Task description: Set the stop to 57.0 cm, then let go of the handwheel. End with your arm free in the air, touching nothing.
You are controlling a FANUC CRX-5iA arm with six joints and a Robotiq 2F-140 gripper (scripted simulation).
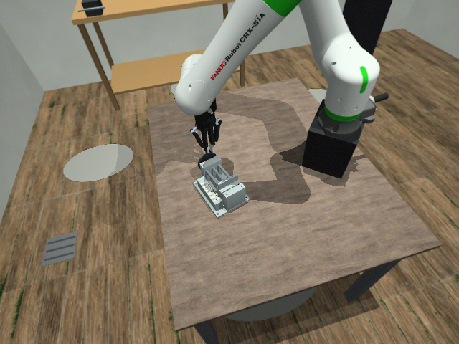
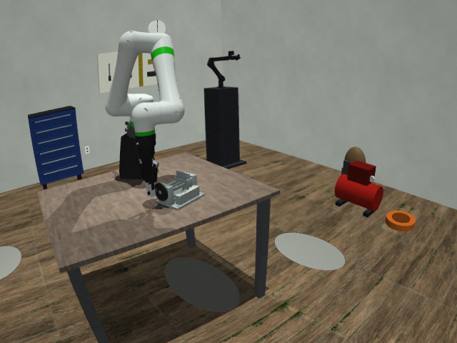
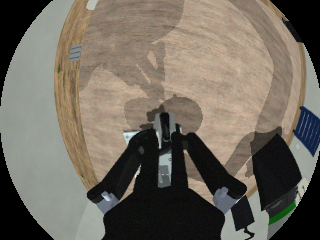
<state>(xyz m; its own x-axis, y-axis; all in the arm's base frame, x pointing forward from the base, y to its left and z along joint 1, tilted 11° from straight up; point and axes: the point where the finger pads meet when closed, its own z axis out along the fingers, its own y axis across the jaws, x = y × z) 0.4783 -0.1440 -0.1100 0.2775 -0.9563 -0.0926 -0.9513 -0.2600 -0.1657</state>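
Now: the black handwheel 2 cm to the left of my hand and 2 cm below it.
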